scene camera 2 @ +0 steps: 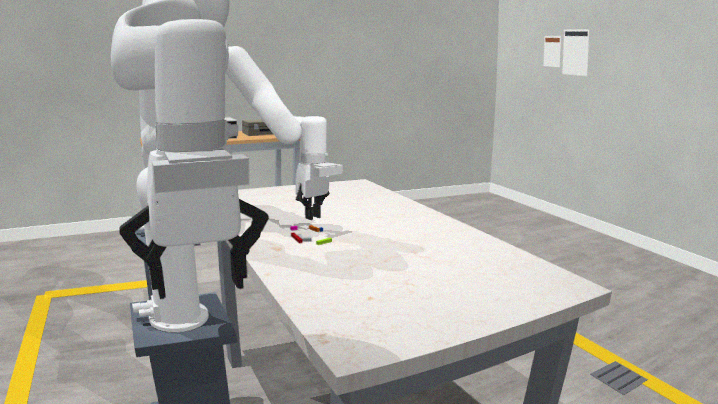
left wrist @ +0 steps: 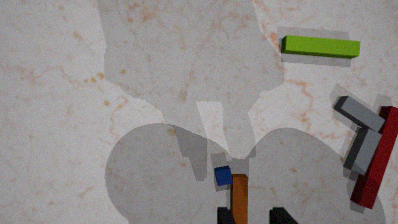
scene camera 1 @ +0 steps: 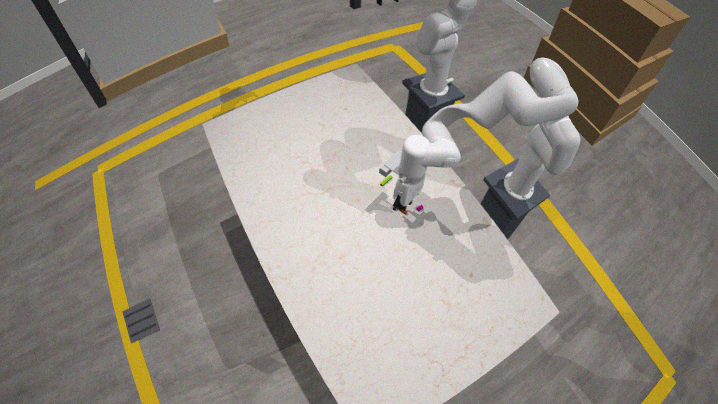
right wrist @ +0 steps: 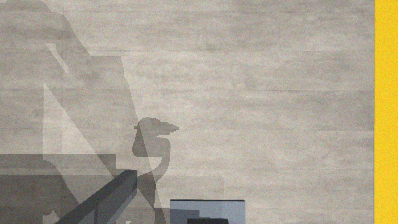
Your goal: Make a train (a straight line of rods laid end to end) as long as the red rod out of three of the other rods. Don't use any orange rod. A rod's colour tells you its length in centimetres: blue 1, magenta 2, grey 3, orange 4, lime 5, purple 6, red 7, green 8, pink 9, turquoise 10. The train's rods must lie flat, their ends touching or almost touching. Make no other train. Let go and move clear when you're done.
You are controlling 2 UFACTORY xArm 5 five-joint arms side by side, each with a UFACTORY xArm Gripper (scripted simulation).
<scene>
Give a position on a lime rod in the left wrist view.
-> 299, 45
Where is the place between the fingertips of my right gripper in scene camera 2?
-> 200, 289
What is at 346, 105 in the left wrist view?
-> A grey rod.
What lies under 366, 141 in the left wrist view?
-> A grey rod.
</scene>
